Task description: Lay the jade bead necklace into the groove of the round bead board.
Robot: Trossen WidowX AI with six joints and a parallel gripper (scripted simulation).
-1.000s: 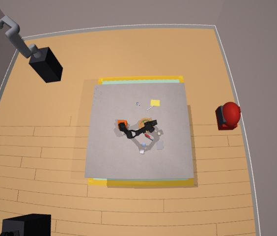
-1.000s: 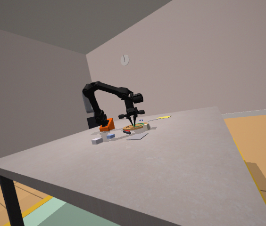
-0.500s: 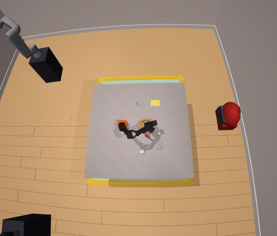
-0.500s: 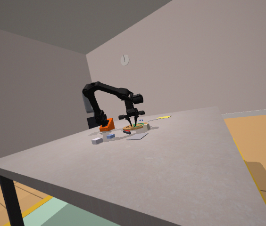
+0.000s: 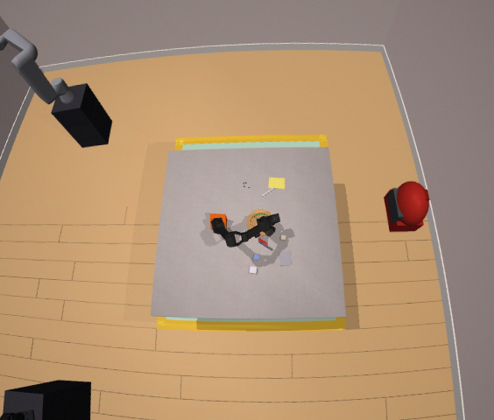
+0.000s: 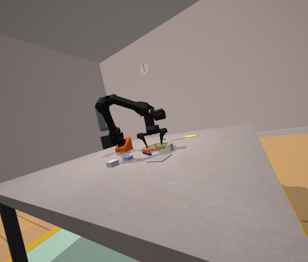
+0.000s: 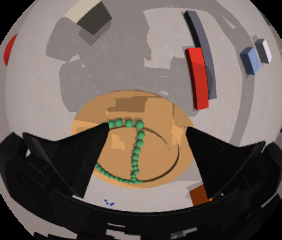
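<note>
Now: gripper tip 60 mm to the right of the round wooden bead board, 20 mm past it and 10 mm above it. From my gripper tip the other things lie so: beige cube: 130 mm ahead, 70 mm to the right; red-handled tool: 90 mm to the right, 10 mm below; blue block: 190 mm to the right, 70 mm behind, 10 mm below.
</note>
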